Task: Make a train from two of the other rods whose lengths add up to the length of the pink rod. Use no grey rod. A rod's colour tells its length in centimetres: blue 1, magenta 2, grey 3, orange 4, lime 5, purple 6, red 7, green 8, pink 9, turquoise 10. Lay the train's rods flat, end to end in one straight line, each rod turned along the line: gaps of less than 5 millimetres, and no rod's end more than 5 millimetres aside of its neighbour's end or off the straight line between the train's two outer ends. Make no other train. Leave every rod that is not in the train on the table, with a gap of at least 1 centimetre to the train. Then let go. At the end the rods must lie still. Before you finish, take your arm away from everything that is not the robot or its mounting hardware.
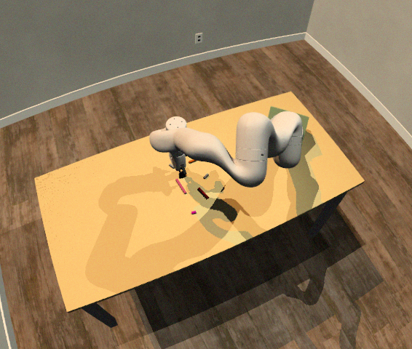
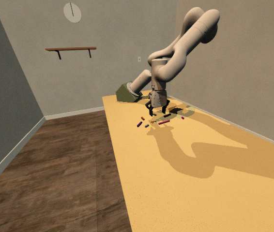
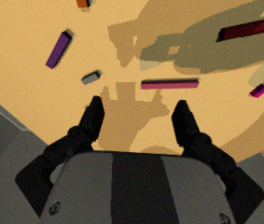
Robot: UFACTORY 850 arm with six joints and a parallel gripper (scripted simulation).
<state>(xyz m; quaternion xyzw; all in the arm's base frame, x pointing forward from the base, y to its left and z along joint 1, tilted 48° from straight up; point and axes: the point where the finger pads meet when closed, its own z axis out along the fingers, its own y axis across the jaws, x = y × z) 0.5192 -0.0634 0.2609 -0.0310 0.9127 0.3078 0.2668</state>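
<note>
The magenta rod is 200 mm to the left of my hand, 80 mm below it and 40 mm behind it. Round my hand: purple rod: 120 mm to the right, 80 mm below; orange rod: 90 mm to the right, 80 mm below, 80 mm behind; pink rod: 80 mm below, 50 mm to the left.
</note>
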